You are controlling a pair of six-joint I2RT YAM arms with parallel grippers.
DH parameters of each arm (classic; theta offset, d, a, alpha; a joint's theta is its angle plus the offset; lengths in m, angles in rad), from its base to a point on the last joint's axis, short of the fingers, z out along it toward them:
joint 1: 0 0.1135 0.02 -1.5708
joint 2: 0 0 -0.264 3.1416
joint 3: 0.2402 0 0.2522 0
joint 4: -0.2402 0 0.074 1.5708
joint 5: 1.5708 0 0 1.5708
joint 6: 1.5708 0.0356 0 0
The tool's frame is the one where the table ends.
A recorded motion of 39 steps. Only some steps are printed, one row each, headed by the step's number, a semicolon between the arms.
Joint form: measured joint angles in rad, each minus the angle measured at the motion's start. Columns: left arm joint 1, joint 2, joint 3, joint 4, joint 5, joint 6; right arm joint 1, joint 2, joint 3, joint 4, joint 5, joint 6.
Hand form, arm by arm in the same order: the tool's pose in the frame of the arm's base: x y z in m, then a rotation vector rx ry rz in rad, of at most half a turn. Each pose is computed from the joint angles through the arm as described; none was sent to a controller.
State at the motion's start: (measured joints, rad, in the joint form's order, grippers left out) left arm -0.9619 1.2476 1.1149 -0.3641 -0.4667 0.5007; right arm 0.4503 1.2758 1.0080 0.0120 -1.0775 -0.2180
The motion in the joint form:
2: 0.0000 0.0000 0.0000 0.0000 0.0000 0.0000; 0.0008 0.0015 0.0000 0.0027 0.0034 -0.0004
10: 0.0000 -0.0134 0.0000 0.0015 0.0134 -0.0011; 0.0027 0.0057 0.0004 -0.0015 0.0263 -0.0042
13: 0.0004 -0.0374 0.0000 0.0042 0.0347 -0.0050; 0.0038 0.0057 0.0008 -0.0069 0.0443 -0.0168
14: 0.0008 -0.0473 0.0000 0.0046 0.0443 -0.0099; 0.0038 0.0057 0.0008 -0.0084 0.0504 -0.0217
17: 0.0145 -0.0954 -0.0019 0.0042 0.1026 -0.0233; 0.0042 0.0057 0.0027 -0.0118 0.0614 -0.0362
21: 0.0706 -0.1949 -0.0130 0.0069 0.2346 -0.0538; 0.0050 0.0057 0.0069 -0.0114 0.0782 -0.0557
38: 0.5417 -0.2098 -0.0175 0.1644 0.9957 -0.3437; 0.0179 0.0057 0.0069 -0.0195 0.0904 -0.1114
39: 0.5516 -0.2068 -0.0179 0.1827 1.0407 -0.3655; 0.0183 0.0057 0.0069 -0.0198 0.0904 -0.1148
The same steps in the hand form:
2: 0.1732 -0.2204 0.3405 1.1226 1.6740 0.1902; 0.2417 0.1519 0.3360 -1.2687 1.3185 1.1322
10: 0.1713 -0.2184 0.3440 1.1187 1.6635 0.1703; 0.2430 0.1526 0.3344 -1.2592 1.3354 1.1143
13: 0.1678 -0.2145 0.3502 1.1081 1.6458 0.1366; 0.2433 0.1528 0.3339 -1.2568 1.3402 1.0926
14: 0.1664 -0.2128 0.3527 1.1019 1.6404 0.1204; 0.2435 0.1528 0.3338 -1.2561 1.3413 1.0844
17: 0.1613 -0.2026 0.3634 1.0822 1.6133 0.0473; 0.2438 0.1528 0.3340 -1.2583 1.3377 1.0655
21: 0.1537 -0.1773 0.3819 1.0318 1.5610 -0.0885; 0.2444 0.1530 0.3354 -1.2606 1.3274 1.0355
38: 0.2031 -0.1104 0.4007 0.8612 1.5051 -0.6457; 0.2426 0.1560 0.3345 -1.2943 1.2933 0.9983
39: 0.2040 -0.1098 0.4020 0.8675 1.4893 -0.6894; 0.2426 0.1561 0.3345 -1.2964 1.2908 0.9964

